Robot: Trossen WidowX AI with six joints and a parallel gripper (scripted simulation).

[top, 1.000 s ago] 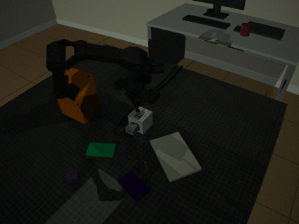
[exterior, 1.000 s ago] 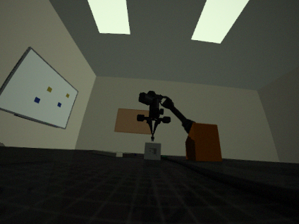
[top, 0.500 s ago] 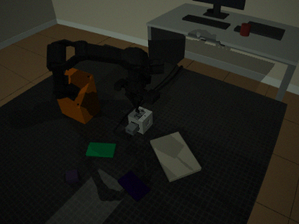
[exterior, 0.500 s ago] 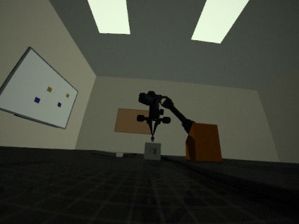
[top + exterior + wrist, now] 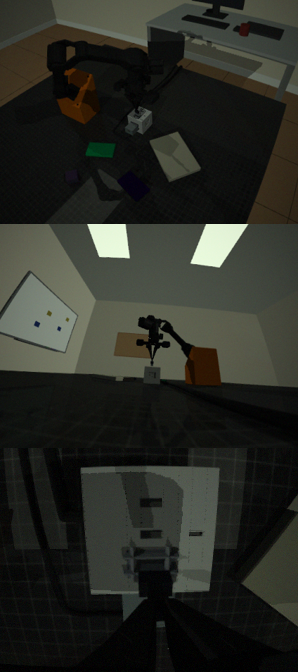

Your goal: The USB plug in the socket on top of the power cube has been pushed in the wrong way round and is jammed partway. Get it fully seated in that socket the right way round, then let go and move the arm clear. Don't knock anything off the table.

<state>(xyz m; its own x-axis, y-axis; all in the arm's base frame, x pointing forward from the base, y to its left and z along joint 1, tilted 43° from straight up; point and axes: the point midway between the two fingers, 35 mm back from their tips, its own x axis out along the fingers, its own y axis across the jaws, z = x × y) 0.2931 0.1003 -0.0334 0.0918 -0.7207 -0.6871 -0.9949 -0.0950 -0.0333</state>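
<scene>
The USB plug is 20 mm below my gripper tip. From my gripper tip the other things lie so: beige book 210 mm ahead, 110 mm below, 40 mm to the right; dark blue card 230 mm to the right, 160 mm ahead, 120 mm below; green card 190 mm to the right, 120 mm below, 50 mm behind.
</scene>
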